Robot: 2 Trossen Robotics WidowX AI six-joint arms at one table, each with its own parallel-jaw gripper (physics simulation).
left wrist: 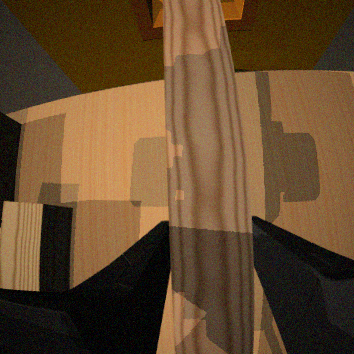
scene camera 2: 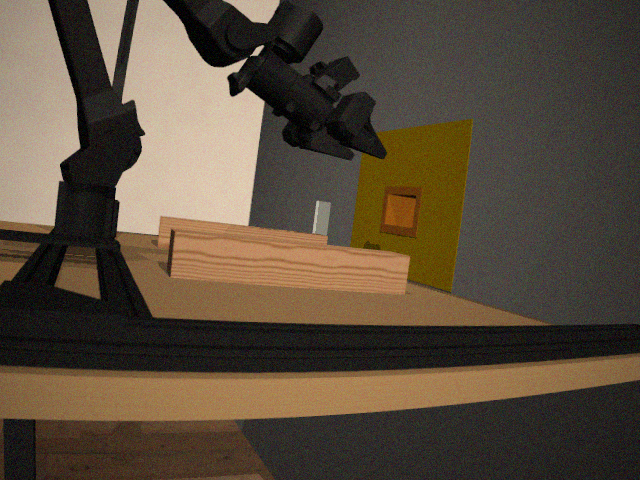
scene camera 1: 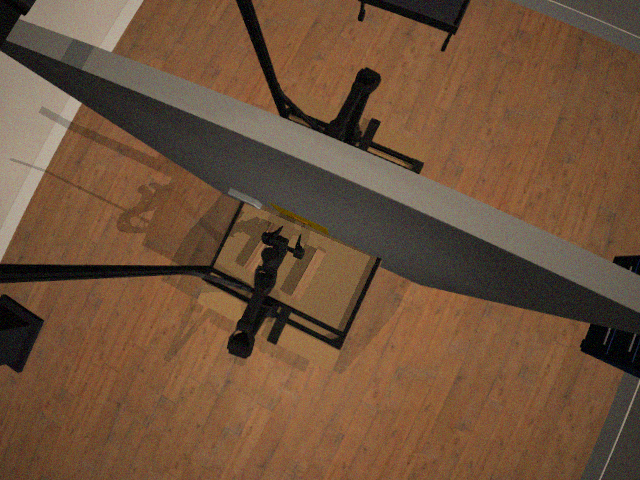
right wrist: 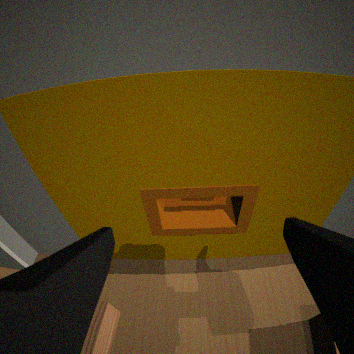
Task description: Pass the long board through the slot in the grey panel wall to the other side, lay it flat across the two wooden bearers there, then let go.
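Observation:
My left gripper point(left wrist: 208, 227) is shut on the long board point(left wrist: 205, 125), a striped wooden plank held above the table. The board's forward part overlaps the brown-framed slot point(left wrist: 145, 22) point(scene camera 2: 399, 232) point(right wrist: 200, 232) in the left wrist view; its far end is out of view. No board shows on the right arm's side of the grey panel wall point(scene camera 1: 361, 201) point(scene camera 2: 542, 155) point(right wrist: 175, 40). There, a near bearer point(scene camera 2: 289, 263) point(scene camera 1: 311, 273) and a far bearer point(scene camera 2: 232, 230) lie parallel on the table. My right gripper point(scene camera 1: 290, 232) point(scene camera 2: 368, 155) point(right wrist: 199, 232) is open and empty above them, facing the slot.
A yellow panel point(scene camera 2: 439, 170) point(right wrist: 200, 125) surrounds the slot. A pale upright block point(scene camera 1: 245, 198) point(scene camera 2: 321, 217) stands by the wall, beyond the bearers in scene camera 2. A striped wooden block point(left wrist: 20, 245) with a dark side lies left of the board in the left wrist view.

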